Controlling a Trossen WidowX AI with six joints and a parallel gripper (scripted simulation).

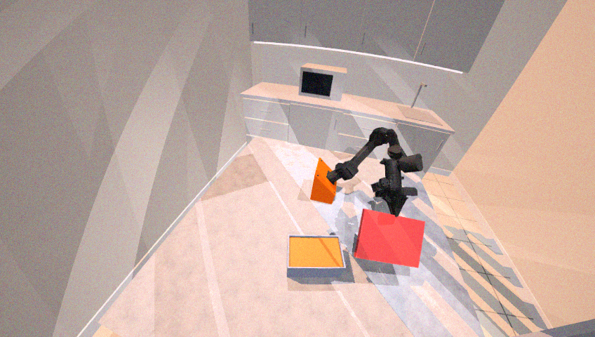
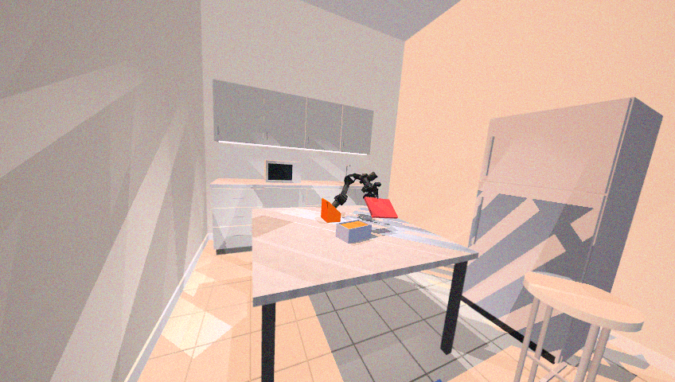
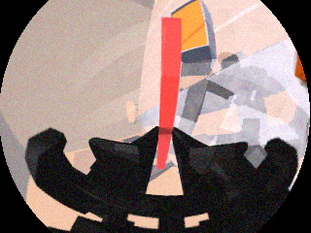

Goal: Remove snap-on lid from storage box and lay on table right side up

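My gripper tip is now 60 mm short of the red lid and 50 mm above it. Round my gripper tip: storage box 140 mm ahead, 250 mm to the right, 190 mm below.
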